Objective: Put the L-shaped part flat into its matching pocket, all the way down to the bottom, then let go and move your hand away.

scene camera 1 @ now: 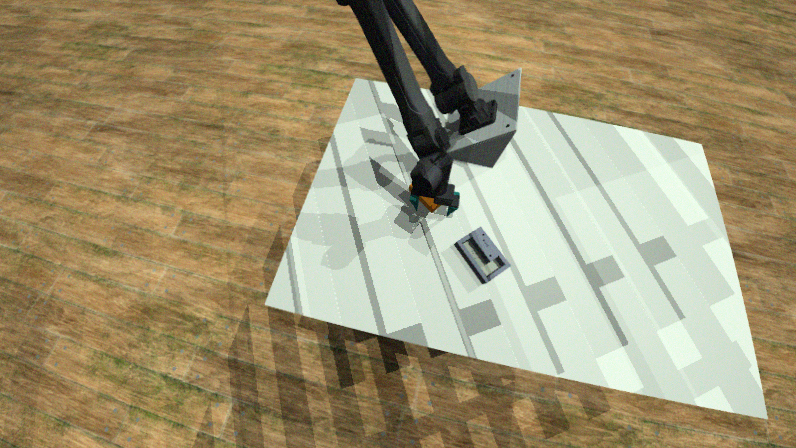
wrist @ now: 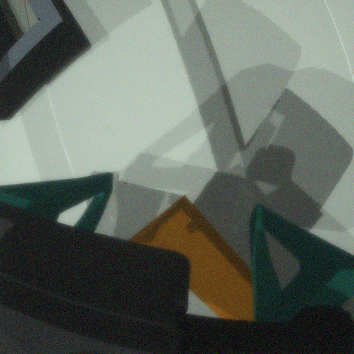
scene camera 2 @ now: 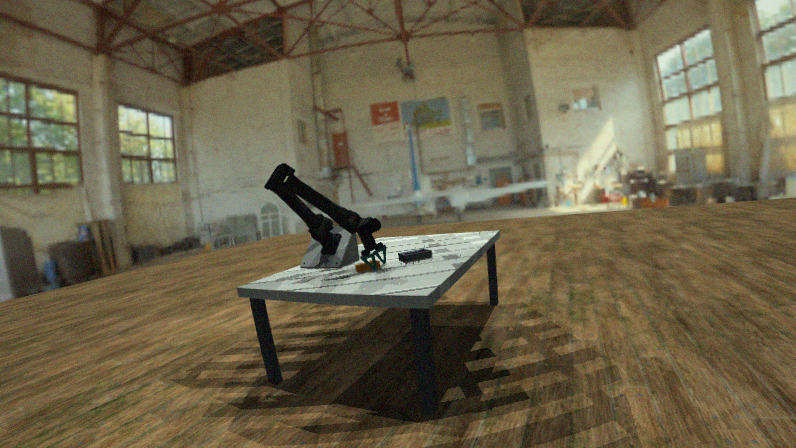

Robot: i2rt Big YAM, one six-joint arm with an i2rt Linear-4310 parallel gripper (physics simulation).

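Places are measured from the arm's base along level axes (x back, y left, z down), in millimetres.
Where they show: gripper, fingertip midpoint: [scene camera 1: 431, 212] [wrist: 183, 196] [scene camera 2: 380, 266]; arm's base, link origin: [scene camera 1: 478, 119] [scene camera 2: 331, 244].
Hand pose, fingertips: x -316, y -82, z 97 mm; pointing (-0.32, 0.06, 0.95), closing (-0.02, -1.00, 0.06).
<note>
Things, the pixels of their top centre, and the offset from my fingertips. Level surfaces: height alone.
- orange L-shaped part, top centre: [wrist: 202, 301] [scene camera 1: 427, 191] [scene camera 2: 366, 262] dx +56, dy -27, dz -25 mm
- grey block with the L-shaped pocket, top centre: [scene camera 1: 483, 253] [scene camera 2: 414, 251] dx -104, dy +167, dz -32 mm
- white striped table, surface height: dz +5 mm
The orange L-shaped part [scene camera 1: 429, 203] [scene camera 2: 367, 267] [wrist: 211, 267] lies flat on the table between my green fingers. My gripper [scene camera 1: 434, 204] [scene camera 2: 374, 257] [wrist: 183, 196] is open wide and hangs low over the part, one finger on each side, not closed on it. The grey block with the L-shaped pocket [scene camera 1: 482, 254] [scene camera 2: 414, 255] [wrist: 31, 60] lies on the table a short way to the front right of the gripper. In the wrist view only its corner shows at the top left. Most of the part is hidden under the gripper in scene camera 1.
The arm's grey wedge-shaped base [scene camera 1: 490, 133] [scene camera 2: 333, 253] stands at the back of the white striped table [scene camera 1: 612, 289] [scene camera 2: 389, 286]. The table's left edge is near the gripper. A wooden floor surrounds the table.
</note>
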